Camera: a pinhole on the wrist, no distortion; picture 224 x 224 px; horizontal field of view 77.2 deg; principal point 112.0 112.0 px. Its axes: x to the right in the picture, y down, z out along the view. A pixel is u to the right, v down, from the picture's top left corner.
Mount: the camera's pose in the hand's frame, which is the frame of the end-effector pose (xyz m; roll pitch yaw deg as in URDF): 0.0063 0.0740 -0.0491 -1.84 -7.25 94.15
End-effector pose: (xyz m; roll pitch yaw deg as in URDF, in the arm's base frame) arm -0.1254 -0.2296 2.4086 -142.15 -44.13 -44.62
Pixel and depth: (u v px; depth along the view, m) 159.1 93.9 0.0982
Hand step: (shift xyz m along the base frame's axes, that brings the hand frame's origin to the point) 0.0270 -0.0864 -0.0618
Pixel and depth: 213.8 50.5 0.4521
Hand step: 0.3656 -0.3685 -0.2909
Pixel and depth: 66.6 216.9 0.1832
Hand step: 0.0371 0.0868 -0.1514
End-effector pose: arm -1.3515 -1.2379 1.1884 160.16 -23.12 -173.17
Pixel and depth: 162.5 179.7 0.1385
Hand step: 0.0257 0.1304 -0.0747
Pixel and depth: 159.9 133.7 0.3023
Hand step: -0.0541 0.2103 -0.2064
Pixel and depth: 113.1 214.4 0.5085
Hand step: 0.1622 0.1592 -0.5353
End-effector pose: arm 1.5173 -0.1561 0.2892 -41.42 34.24 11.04
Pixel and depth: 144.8 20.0 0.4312
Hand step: 0.2649 0.4267 0.0201
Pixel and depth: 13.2 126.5 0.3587
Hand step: 0.1760 0.0472 0.3039
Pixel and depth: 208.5 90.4 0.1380
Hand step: -0.0341 0.1769 -0.0306
